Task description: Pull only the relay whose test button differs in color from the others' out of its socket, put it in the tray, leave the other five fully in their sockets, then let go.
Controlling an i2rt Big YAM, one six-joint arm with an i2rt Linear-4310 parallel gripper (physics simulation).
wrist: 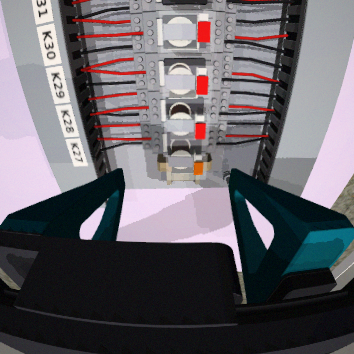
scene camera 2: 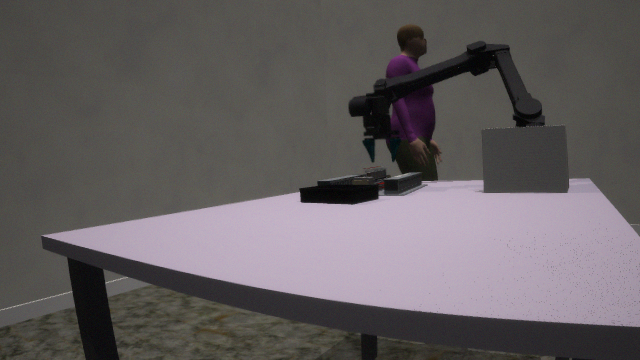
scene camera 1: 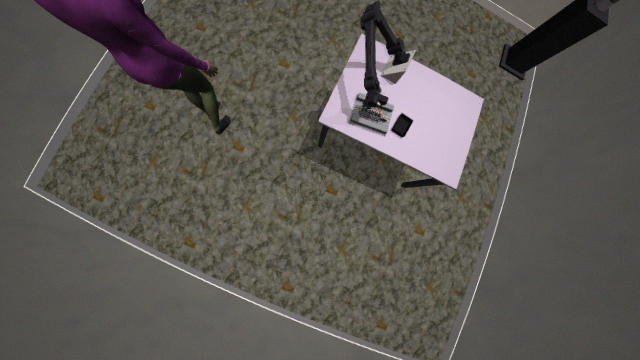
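Pixels of known places: gripper, between the fingertips: (wrist: 176, 176) (scene camera 2: 383, 162) (scene camera 1: 365, 105); arm's base, origin of its link: (scene camera 2: 534, 152) (scene camera 1: 401, 60).
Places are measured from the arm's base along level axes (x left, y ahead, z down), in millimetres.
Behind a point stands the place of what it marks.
Note:
The relay with the orange test button (wrist: 198, 168) @(x -119, y 507, z 30 mm) sits at the near end of the relay row in the wrist view, in a beige socket, closest to the K27 label. Relays with red buttons (wrist: 203, 31) @(x -37, y 498, z 30 mm) (wrist: 202, 85) @(x -65, y 501, z 30 mm) (wrist: 200, 131) @(x -92, y 504, z 30 mm) sit in grey sockets beyond it; the rest of the row is cut off at the top. The row is on a grey panel (wrist: 312, 75) @(x -50, y 582, z 57 mm) on the table. My gripper (scene camera 1: 372, 103) @(x -118, y 492, z 17 mm) (scene camera 2: 383, 160) @(x -118, y 492, z 17 mm) (wrist: 176, 176) @(x -118, y 492, z 17 mm) is partly open and empty, pointing down above the panel, with its fingertips on either side of the orange-button relay in the wrist view. The black tray (scene camera 1: 402, 125) @(x 233, y 454, z 97 mm) (scene camera 2: 339, 194) @(x 286, y 429, z 78 mm) is beside the panel.
Slotted wire ducts (wrist: 82, 85) @(x -81, y 415, z 79 mm) (wrist: 282, 85) @(x -65, y 573, z 78 mm) with red and black wires flank the relay row. A light block (scene camera 1: 395, 73) @(x -2, y 129, z 9 mm) (scene camera 2: 525, 160) @(x 58, y 21, z 19 mm) stands at the arm's base on the pink table (scene camera 1: 440, 120) @(x 530, y 248, z 100 mm) (scene camera 2: 400, 250) @(x 689, y 120, z 100 mm). A person in purple (scene camera 1: 145, 55) (scene camera 2: 412, 100) stands beyond the table.

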